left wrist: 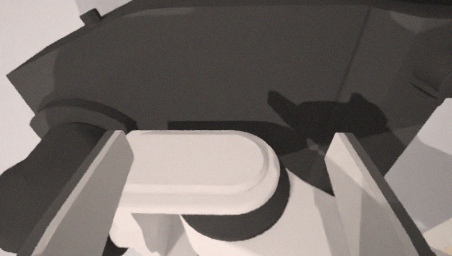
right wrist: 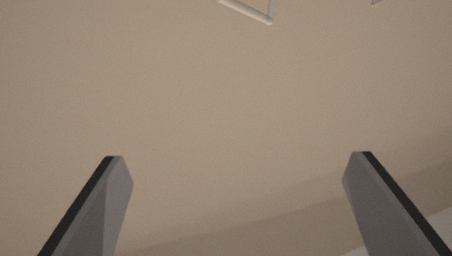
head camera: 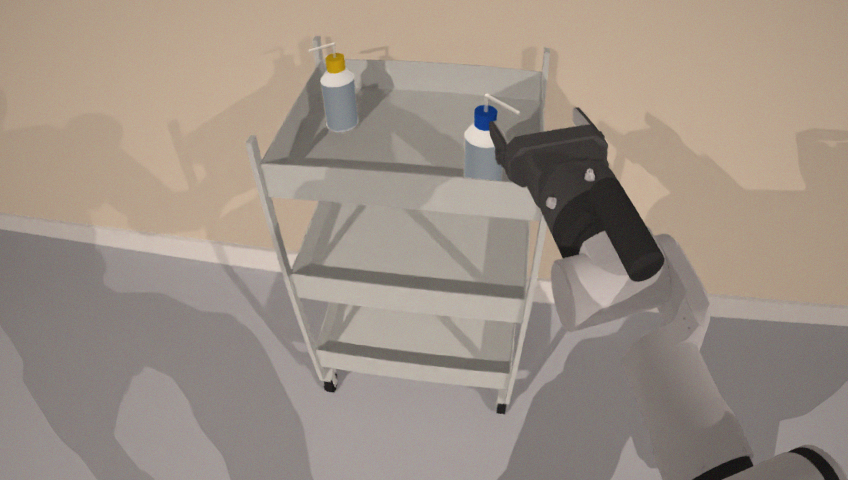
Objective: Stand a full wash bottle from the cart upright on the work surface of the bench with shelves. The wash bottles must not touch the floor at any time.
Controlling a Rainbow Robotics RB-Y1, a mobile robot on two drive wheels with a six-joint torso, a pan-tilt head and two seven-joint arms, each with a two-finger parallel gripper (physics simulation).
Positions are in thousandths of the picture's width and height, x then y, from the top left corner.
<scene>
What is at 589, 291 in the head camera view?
The right gripper.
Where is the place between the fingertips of the left gripper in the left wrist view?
506, 564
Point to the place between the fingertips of the right gripper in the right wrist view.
525, 658
</scene>
